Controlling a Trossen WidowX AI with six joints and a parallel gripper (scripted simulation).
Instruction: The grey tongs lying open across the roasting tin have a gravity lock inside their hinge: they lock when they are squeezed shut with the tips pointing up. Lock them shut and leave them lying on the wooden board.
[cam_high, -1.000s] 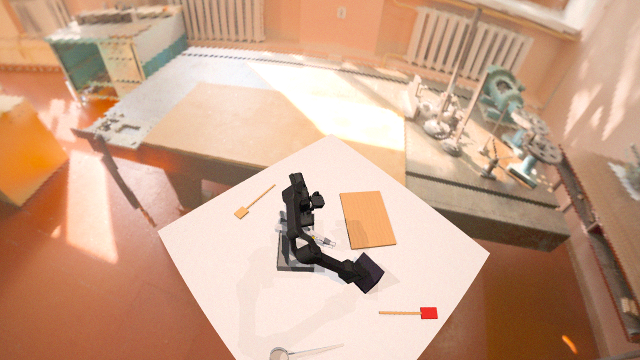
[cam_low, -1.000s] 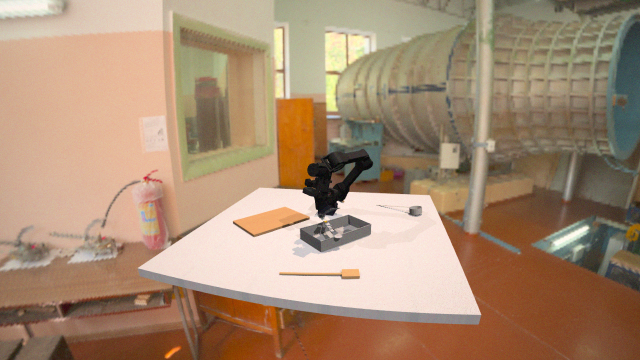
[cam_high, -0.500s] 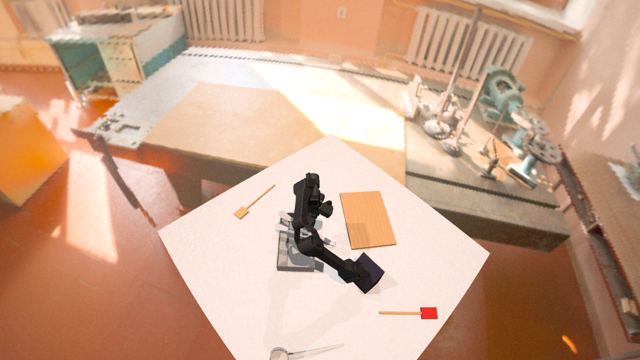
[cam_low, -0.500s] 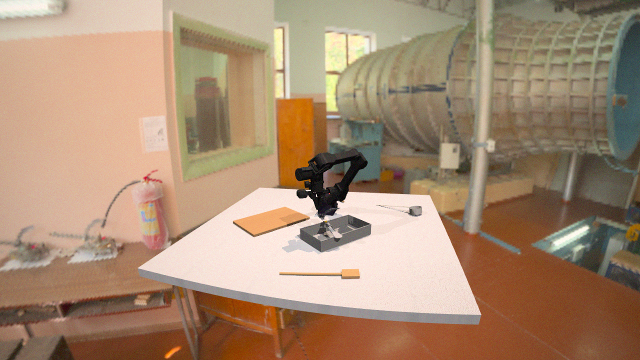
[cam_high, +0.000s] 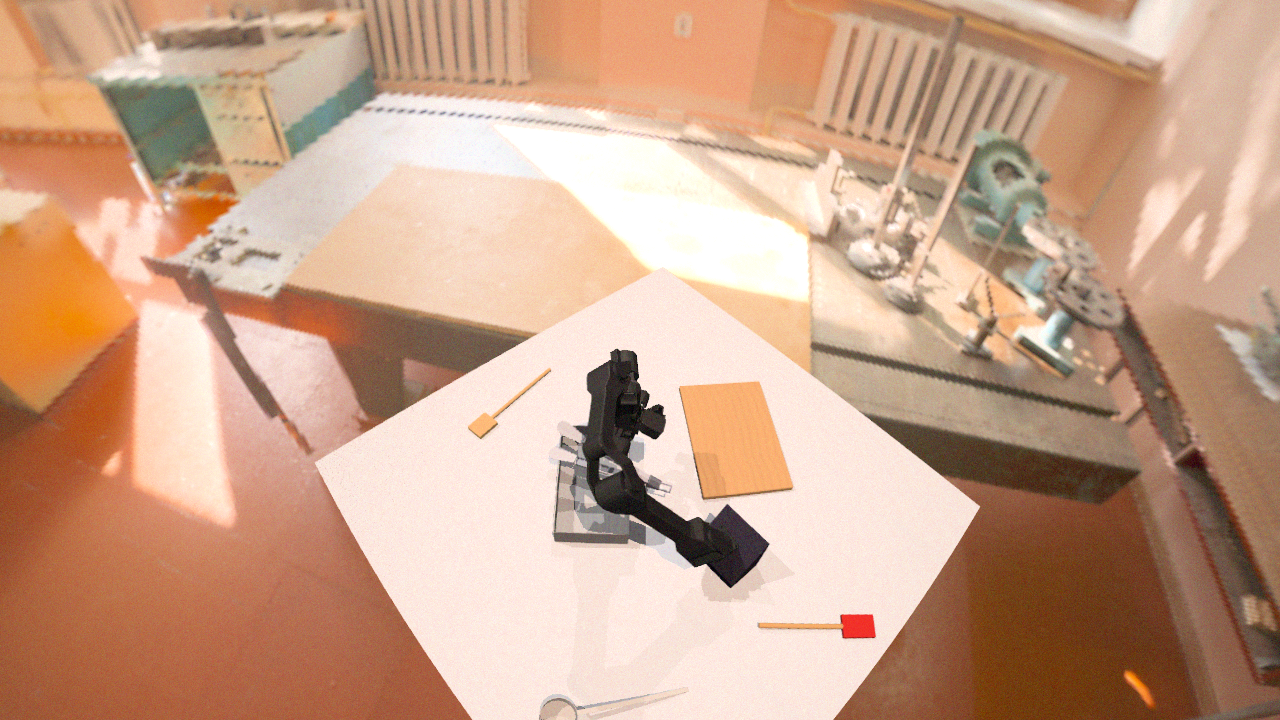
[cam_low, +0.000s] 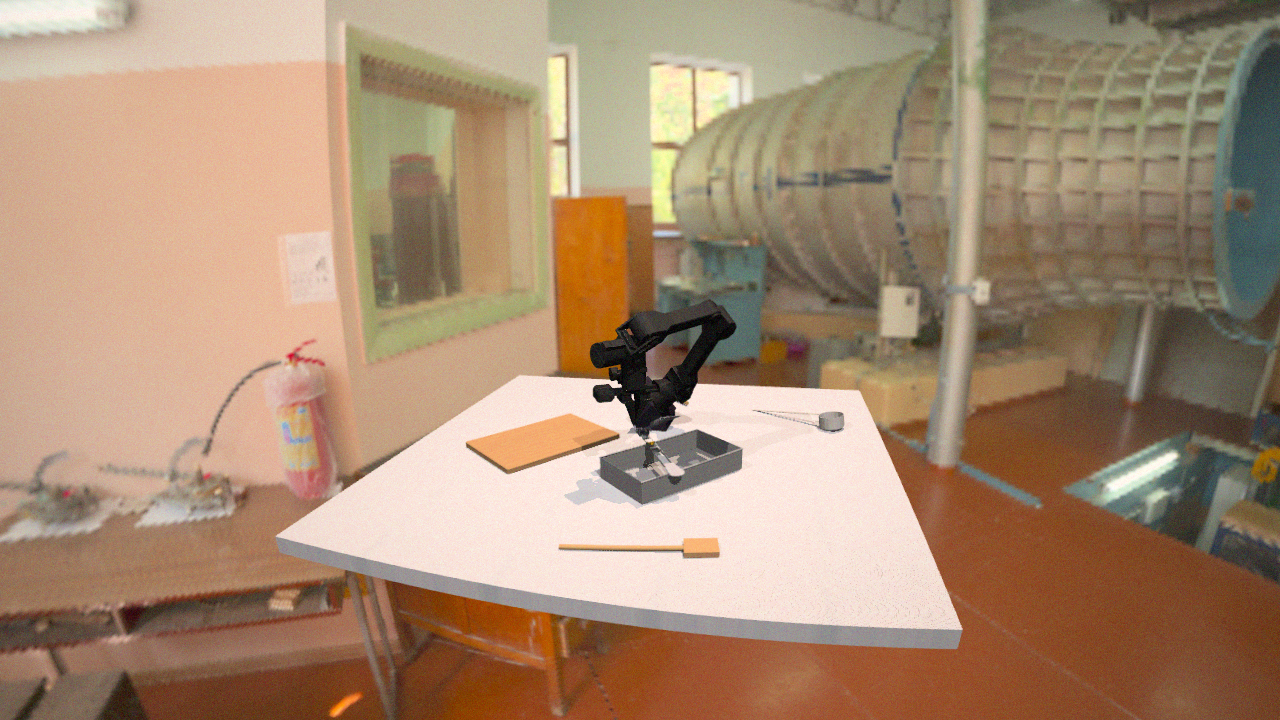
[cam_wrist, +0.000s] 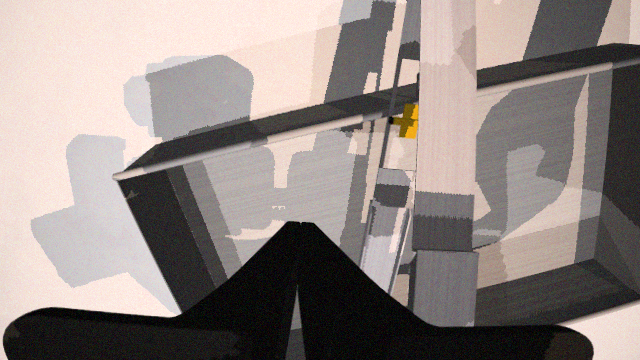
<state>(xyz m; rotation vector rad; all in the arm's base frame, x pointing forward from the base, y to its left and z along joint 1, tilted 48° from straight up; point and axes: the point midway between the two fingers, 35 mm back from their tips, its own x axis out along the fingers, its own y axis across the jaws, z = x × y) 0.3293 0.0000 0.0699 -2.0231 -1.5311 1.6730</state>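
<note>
Right now my gripper tip is 6 cm above the yellow piece, 5 cm past it and 2 cm to the right of it. The rest, counted from my gripper tip: wooden board: 31 cm to the right, 11 cm below, 8 cm behind; then roasting tin: 9 cm to the left, 9 cm below, 1 cm behind.
</note>
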